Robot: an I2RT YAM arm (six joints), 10 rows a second.
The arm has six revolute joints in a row. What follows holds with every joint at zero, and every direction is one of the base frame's. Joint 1 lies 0.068 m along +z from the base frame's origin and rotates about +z. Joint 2 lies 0.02 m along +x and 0.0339 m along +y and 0.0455 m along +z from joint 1 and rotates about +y. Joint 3 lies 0.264 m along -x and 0.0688 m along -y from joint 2 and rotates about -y. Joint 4 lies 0.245 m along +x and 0.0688 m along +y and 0.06 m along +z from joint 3 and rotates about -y. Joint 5 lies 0.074 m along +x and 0.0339 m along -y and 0.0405 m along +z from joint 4 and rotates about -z. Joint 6 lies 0.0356 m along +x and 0.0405 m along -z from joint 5 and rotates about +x. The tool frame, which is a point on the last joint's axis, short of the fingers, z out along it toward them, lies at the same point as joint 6; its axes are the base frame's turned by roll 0, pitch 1.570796 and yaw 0 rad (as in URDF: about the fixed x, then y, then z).
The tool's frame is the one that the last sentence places.
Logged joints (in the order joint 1, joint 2, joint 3, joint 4, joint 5, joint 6), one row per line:
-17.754 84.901 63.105 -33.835 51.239 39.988
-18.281 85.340 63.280 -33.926 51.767 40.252
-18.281 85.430 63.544 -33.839 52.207 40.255
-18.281 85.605 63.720 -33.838 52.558 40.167
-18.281 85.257 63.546 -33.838 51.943 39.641
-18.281 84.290 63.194 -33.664 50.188 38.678
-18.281 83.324 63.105 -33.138 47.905 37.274
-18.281 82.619 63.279 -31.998 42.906 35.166
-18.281 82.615 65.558 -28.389 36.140 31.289
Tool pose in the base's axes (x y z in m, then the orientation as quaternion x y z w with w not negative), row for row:
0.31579 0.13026 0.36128 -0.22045 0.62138 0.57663 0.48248
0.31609 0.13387 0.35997 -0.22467 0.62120 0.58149 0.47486
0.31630 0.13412 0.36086 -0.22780 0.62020 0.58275 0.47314
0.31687 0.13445 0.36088 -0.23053 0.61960 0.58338 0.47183
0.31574 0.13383 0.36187 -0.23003 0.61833 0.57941 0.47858
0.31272 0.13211 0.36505 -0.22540 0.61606 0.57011 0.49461
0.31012 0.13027 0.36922 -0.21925 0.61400 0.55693 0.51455
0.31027 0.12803 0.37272 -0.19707 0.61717 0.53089 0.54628
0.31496 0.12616 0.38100 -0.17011 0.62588 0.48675 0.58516
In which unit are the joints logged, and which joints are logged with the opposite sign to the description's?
The joints are logged in degrees. Opposite sign: joint 1, joint 4, joint 5.
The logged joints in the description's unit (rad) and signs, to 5 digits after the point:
0.30987 1.48180 1.10139 0.59053 -0.89429 0.69792
0.31906 1.48946 1.10444 0.59212 -0.90350 0.70253
0.31906 1.49103 1.10905 0.59060 -0.91118 0.70258
0.31906 1.49409 1.11212 0.59058 -0.91731 0.70105
0.31906 1.48802 1.10909 0.59058 -0.90658 0.69187
0.31906 1.47114 1.10294 0.58755 -0.87595 0.67506
0.31906 1.45428 1.10139 0.57837 -0.83610 0.65055
0.31906 1.44197 1.10443 0.55847 -0.74885 0.61376
0.31906 1.44190 1.14420 0.49548 -0.63076 0.54610

